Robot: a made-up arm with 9 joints.
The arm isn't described. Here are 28 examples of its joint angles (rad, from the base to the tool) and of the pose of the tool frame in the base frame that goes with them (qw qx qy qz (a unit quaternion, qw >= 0); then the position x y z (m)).
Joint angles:
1: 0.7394 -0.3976 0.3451 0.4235 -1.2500 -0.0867 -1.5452 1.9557 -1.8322
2: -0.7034 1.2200 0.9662 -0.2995 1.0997 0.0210 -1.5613 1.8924 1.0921
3: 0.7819 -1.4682 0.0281 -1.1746 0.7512 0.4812 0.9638 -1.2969 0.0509
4: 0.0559 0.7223 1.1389 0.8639 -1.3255 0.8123 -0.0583 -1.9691 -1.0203
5: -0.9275 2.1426 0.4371 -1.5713 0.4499 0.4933 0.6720 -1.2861 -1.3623
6: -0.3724 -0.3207 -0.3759 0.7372 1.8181 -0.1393 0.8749 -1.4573 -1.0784
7: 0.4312 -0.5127 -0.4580 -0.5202 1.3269 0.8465 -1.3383 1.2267 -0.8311
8: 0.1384 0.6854 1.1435 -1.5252 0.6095 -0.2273 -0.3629 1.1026 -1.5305
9: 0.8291 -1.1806 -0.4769 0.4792 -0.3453 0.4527 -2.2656 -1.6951 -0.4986
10: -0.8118 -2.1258 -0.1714 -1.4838 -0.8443 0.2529 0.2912 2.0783 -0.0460
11: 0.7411 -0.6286 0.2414 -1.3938 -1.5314 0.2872 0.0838 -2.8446 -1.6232
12: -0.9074 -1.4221 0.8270 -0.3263 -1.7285 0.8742 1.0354 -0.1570 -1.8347
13: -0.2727 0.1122 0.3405 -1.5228 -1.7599 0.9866 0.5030 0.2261 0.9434
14: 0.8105 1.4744 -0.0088 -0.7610 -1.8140 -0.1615 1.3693 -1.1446 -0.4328
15: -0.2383 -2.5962 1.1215 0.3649 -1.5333 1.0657 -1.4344 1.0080 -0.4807
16: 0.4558 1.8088 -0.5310 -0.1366 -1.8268 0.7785 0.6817 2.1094 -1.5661
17: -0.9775 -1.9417 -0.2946 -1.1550 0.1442 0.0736 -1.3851 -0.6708 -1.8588
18: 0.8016 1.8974 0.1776 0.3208 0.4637 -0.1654 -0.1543 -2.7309 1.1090
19: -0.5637 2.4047 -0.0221 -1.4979 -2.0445 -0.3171 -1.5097 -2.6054 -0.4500
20: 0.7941 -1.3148 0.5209 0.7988 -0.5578 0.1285 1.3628 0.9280 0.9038
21: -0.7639 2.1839 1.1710 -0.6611 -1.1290 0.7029 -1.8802 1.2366 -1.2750
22: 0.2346 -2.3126 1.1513 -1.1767 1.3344 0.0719 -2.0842 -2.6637 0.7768
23: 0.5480 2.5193 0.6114 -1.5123 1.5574 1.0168 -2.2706 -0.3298 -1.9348
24: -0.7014 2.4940 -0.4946 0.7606 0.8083 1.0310 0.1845 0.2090 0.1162
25: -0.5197 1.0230 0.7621 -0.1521 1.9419 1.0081 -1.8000 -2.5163 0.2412
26: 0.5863 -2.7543 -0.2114 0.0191 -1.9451 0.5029 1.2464 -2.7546 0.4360
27: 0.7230 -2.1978 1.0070 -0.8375 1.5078 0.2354 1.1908 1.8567 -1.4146
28: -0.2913 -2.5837 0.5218 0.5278 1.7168 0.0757 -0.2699 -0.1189 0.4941
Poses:
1: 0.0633 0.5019 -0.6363 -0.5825 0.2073 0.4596 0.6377
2: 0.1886 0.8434 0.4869 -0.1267 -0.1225 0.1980 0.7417
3: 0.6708 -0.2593 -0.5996 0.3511 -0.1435 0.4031 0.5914
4: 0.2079 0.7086 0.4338 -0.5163 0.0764 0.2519 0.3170
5: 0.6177 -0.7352 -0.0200 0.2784 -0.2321 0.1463 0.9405
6: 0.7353 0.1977 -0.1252 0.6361 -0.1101 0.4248 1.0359
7: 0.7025 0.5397 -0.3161 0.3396 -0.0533 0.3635 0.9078
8: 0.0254 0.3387 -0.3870 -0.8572 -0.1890 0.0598 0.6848
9: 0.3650 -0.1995 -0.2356 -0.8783 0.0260 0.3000 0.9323
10: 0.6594 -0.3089 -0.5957 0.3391 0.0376 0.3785 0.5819
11: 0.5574 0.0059 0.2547 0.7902 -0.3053 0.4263 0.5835
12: 0.2770 -0.0219 0.8966 -0.3448 -0.1987 0.4033 0.9405
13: 0.7479 -0.3096 -0.3757 -0.4512 -0.2177 0.4455 0.7228
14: 0.5564 0.4679 -0.5732 -0.3779 0.2691 0.4568 0.4990
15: 0.3411 -0.4512 -0.1014 -0.8184 -0.1456 0.2793 0.9918
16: 0.5996 -0.5676 -0.5470 -0.1384 0.3909 0.3443 0.2960
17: 0.3652 0.4999 -0.5634 -0.5470 -0.0493 0.2236 0.6008
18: 0.4112 -0.1602 0.8667 0.2326 -0.1491 0.3605 0.3999
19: 0.3293 0.4251 0.8218 0.1884 0.0155 0.4331 1.0651
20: 0.1478 -0.2182 -0.7946 0.5469 0.2212 0.4335 0.5664
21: 0.2035 -0.7021 -0.2218 0.6454 -0.2933 0.2289 0.9137
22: 0.5593 -0.4300 0.4862 0.5157 0.1646 0.1389 0.6347
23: 0.1367 0.3072 -0.9298 0.1495 0.0985 0.3462 0.8551
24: 0.1887 -0.6272 -0.7169 0.2391 0.0250 0.2916 0.5577
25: 0.0868 0.5878 -0.1551 0.7892 -0.2176 0.2354 0.7367
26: 0.0137 0.7726 0.4124 0.4825 -0.3045 0.3619 0.5540
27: 0.2301 0.3360 -0.5720 -0.7121 0.2182 0.2660 0.5439
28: 0.5559 0.2473 -0.4273 0.6688 -0.2044 0.3000 0.9264
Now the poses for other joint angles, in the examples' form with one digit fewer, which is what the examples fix.
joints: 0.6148 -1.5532 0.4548 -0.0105 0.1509 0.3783 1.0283 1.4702 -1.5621
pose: 0.122 -0.131 0.454 0.873 0.004 0.326 0.699
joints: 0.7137 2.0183 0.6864 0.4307 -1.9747 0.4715 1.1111 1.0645 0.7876
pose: 0.382 0.919 -0.099 -0.008 -0.201 0.348 0.600
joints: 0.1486 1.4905 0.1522 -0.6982 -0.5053 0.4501 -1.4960 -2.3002 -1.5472
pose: 0.047 0.677 0.091 0.729 0.153 0.356 0.852
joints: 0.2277 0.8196 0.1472 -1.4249 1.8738 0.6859 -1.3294 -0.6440 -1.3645
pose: 0.831 0.075 0.549 -0.048 -0.102 0.393 0.698
